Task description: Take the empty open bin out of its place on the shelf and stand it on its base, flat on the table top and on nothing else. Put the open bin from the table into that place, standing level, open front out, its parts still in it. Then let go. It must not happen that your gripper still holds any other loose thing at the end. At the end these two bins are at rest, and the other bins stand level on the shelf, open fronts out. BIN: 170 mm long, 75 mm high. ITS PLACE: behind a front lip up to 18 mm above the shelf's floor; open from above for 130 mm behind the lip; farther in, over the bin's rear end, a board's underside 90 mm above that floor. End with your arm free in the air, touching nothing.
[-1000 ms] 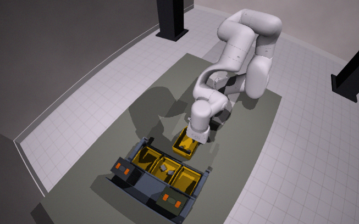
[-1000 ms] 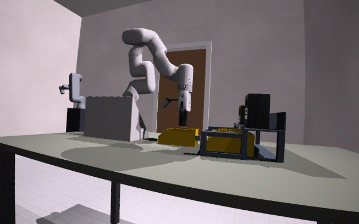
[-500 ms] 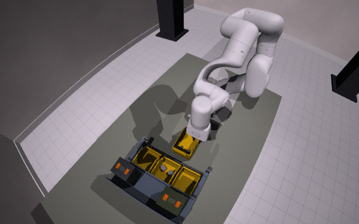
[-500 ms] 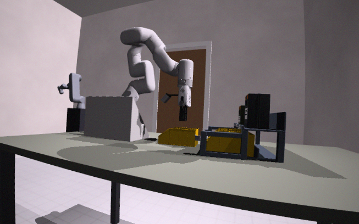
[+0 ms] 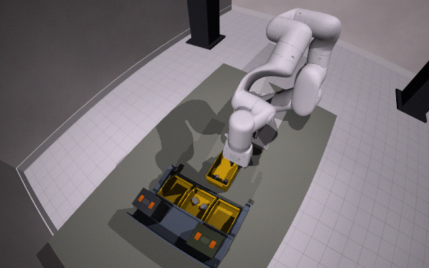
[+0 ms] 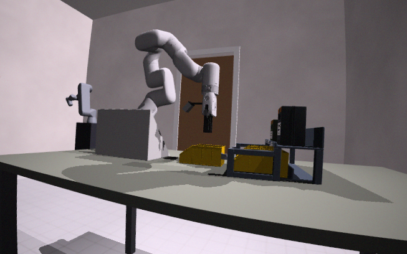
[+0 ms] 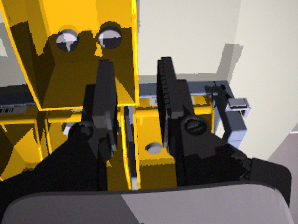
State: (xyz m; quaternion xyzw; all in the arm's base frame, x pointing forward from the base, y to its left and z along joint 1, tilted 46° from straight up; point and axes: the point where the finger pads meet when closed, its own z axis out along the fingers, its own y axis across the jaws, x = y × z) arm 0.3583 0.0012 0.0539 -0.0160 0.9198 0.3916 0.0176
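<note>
My gripper is now 14 cm above the shelf's front bar, 13 cm short of it and 6 cm to the left of it. Also, from my hand: black box (32 cm ahead, 17 cm to the right, 1 cm above).
</note>
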